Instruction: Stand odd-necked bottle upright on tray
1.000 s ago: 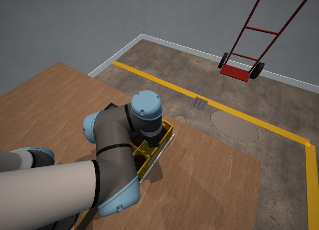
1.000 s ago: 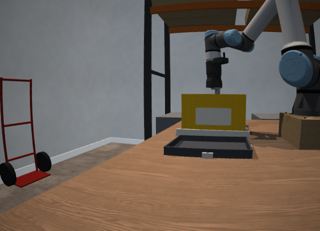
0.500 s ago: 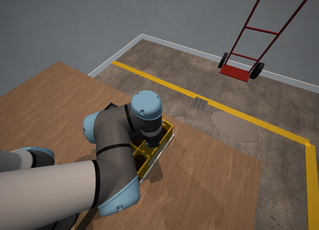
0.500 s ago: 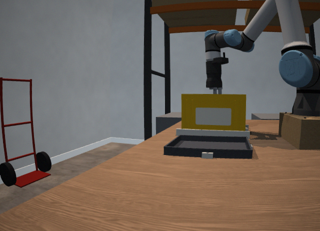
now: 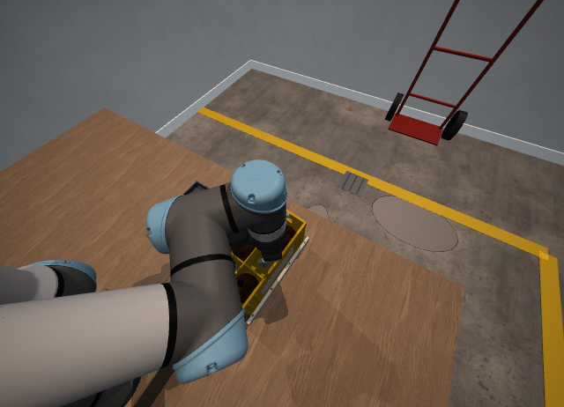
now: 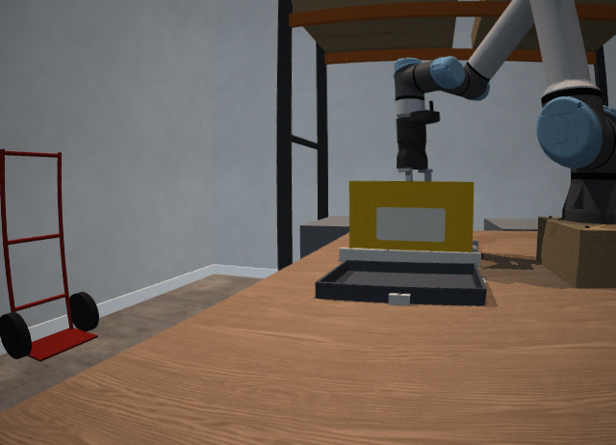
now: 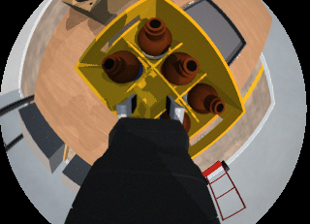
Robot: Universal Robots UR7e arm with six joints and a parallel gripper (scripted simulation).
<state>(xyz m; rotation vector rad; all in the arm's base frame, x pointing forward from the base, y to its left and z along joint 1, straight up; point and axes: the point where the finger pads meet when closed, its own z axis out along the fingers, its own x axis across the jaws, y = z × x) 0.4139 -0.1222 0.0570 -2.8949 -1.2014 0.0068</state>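
My gripper is now 40 mm to the right of the yellow crate and 80 mm above it. From my hand the other things lie so: glass bottle: 90 mm behind, 70 mm below; dark tray: 20 mm behind, 340 mm to the left, 150 mm below.
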